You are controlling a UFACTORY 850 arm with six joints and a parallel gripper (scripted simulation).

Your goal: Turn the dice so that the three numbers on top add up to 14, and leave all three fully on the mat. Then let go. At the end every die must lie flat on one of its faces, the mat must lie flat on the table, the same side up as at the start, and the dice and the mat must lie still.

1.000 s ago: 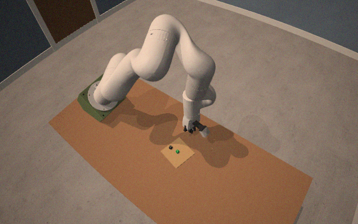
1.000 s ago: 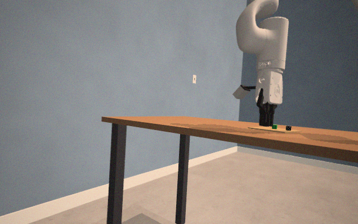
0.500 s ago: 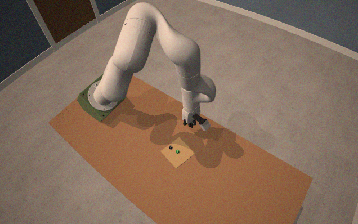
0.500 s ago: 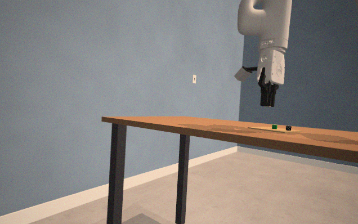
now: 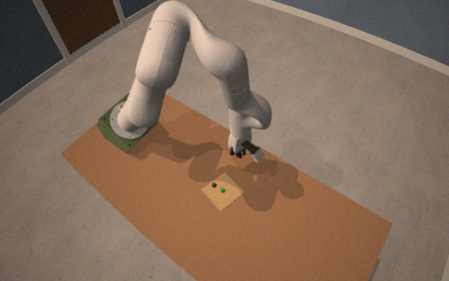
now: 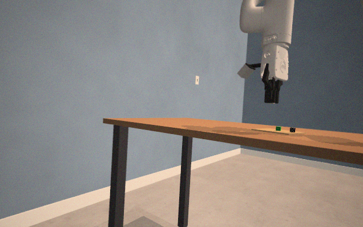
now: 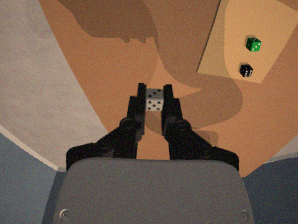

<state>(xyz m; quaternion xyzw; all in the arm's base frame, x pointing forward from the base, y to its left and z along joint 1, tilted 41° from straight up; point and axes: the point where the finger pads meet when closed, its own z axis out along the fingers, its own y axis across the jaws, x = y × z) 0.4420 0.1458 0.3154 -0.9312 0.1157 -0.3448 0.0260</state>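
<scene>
The green die is 15 cm to the right of my hand and 11 cm below it. From my hand the other things lie so: white die 1 cm below; black die 5 cm behind, 15 cm to the right, 11 cm below; mat 15 cm to the right, 12 cm below.
</scene>
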